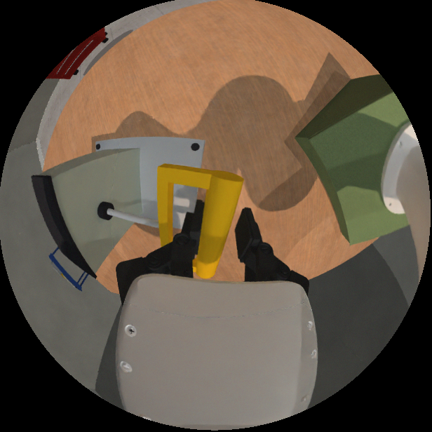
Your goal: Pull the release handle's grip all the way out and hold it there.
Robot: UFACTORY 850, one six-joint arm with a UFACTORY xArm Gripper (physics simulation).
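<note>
The release handle's yellow grip (pixel 218 220) is a thick bar joined to a yellow frame (pixel 165 205). A pale rod (pixel 132 217) runs from a black collar (pixel 105 210) on the grey-green housing (pixel 95 185) to the frame, with a length of rod showing between them. My gripper (pixel 220 215) is open around the grip. The left finger is against or very close to the grip and partly behind it; the right finger stands apart from it with a visible gap. The rod's end at the frame is partly hidden.
The housing stands on a light grey plate (pixel 165 150) with dark bolts, on a wooden table (pixel 165 65). A green block-like object (pixel 345 150) stands at the right, beside a pale robot part (pixel 412 185). A red slatted object (pixel 80 55) lies beyond the table's upper left edge.
</note>
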